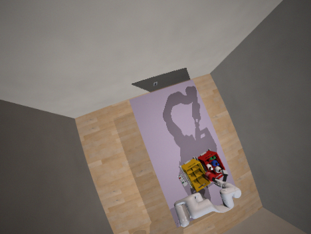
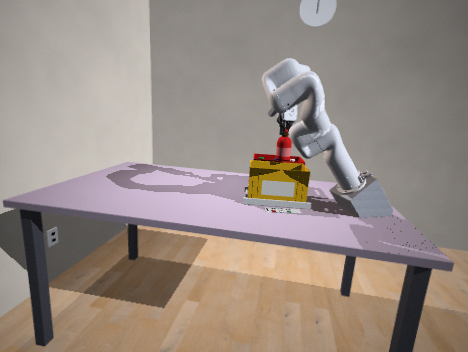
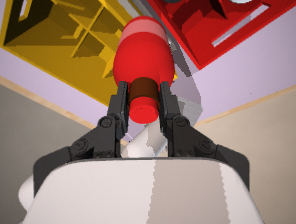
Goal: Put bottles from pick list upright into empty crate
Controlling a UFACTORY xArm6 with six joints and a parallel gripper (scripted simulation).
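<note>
Right now the yellow crate is 25 cm below my hand, 10 cm to the left of it and 1 cm behind it. Also, from my hand: red crate: 25 cm below, 12 cm to the right, 6 cm ahead; blue-label bottle: 25 cm below, 16 cm to the right, 7 cm ahead; white bottle: 25 cm below, 19 cm to the right, 1 cm behind.
</note>
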